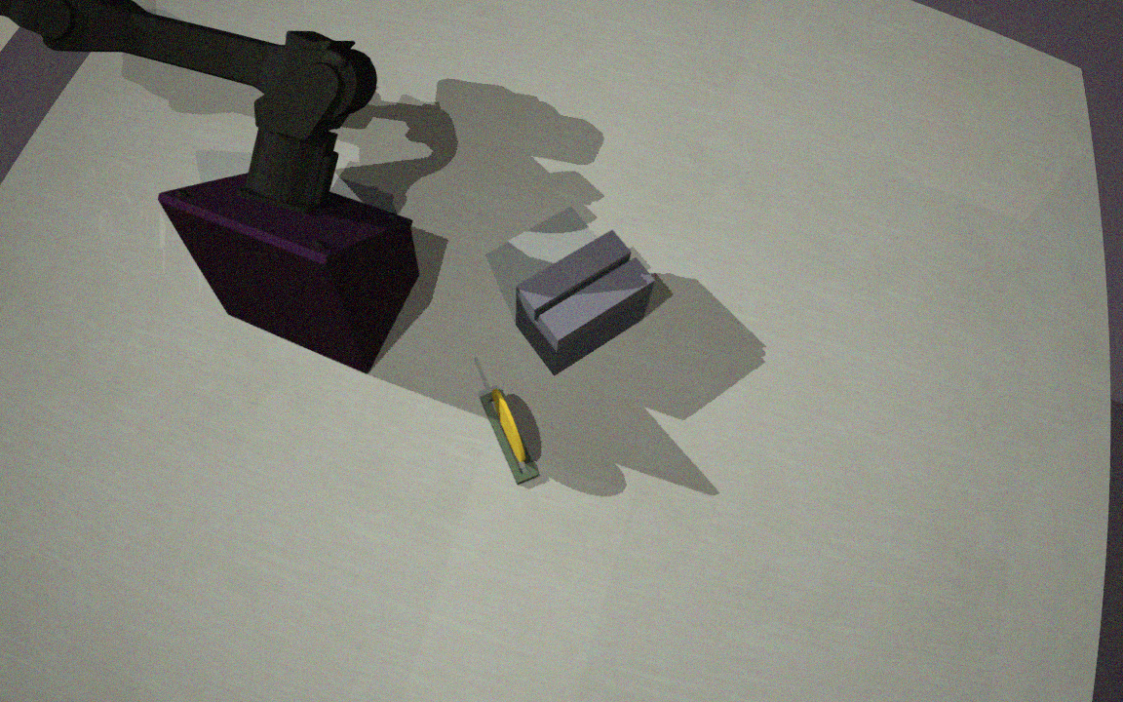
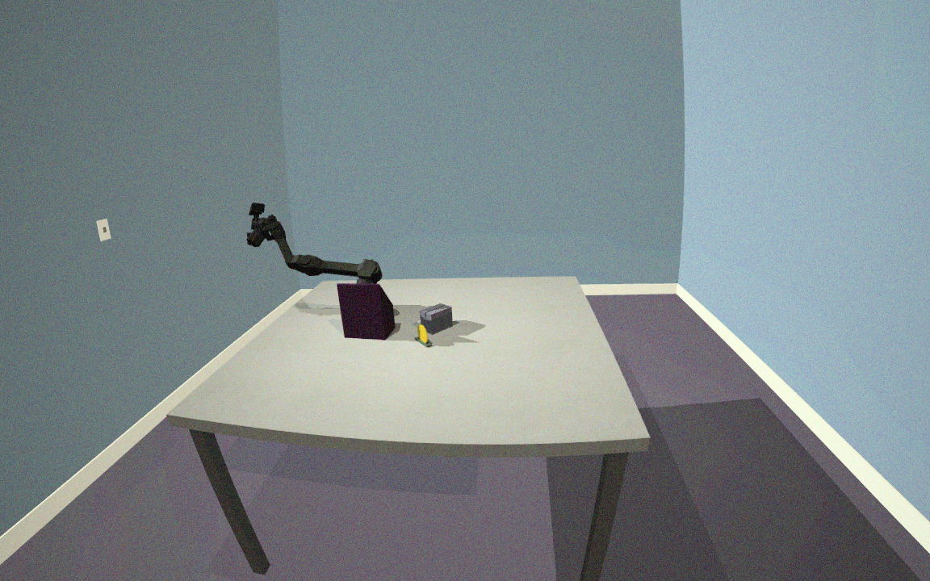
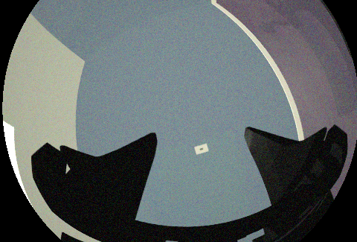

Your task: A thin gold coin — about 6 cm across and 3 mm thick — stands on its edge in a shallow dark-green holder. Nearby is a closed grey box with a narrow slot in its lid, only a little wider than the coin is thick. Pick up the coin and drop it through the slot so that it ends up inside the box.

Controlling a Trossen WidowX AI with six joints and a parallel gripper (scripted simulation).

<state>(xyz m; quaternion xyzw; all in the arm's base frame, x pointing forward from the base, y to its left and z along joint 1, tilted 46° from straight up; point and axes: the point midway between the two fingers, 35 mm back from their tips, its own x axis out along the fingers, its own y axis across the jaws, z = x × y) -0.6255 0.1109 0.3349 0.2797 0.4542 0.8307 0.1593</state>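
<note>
Right now my gripper tip is 840 mm short of the gold coin, 450 mm to the left of it and 360 mm above it.
</note>
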